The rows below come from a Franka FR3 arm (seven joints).
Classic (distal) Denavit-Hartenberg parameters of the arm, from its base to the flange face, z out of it. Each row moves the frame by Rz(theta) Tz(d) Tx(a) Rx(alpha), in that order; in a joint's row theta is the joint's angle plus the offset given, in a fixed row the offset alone. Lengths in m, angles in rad.
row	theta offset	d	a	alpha
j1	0	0.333	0	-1.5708
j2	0	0	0	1.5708
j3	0	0.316	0.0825	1.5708
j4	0	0	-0.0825	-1.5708
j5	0	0.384	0	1.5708
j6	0	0	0.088	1.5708
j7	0	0.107	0	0
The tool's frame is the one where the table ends.
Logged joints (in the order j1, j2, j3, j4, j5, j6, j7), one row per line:
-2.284 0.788 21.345 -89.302 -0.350 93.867 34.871
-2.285 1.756 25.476 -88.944 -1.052 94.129 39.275
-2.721 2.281 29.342 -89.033 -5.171 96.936 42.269
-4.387 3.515 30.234 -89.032 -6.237 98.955 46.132
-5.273 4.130 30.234 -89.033 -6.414 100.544 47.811
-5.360 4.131 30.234 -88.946 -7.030 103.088 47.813
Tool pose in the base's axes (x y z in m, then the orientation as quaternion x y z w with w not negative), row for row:
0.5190 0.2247 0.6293 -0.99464 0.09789 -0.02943 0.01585
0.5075 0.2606 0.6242 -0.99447 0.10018 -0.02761 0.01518
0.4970 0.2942 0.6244 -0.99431 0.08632 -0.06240 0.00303
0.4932 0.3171 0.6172 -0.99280 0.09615 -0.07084 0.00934
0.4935 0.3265 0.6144 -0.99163 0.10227 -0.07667 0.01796
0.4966 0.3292 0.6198 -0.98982 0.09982 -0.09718 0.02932
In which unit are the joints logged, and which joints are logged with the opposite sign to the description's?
The joints are logged in degrees. Opposite sign: j1.
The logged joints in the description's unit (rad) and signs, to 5 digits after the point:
0.03986 0.01375 0.37254 -1.55861 -0.00611 1.63829 0.60861
0.03988 0.03065 0.44464 -1.55237 -0.01836 1.64286 0.68548
0.04749 0.03981 0.51211 -1.55392 -0.09025 1.69185 0.73773
0.07657 0.06135 0.52768 -1.55390 -0.10886 1.72709 0.80516
0.09203 0.07208 0.52768 -1.55392 -0.11195 1.75482 0.83446
0.09355 0.07210 0.52768 -1.55240 -0.12270 1.79923 0.83449

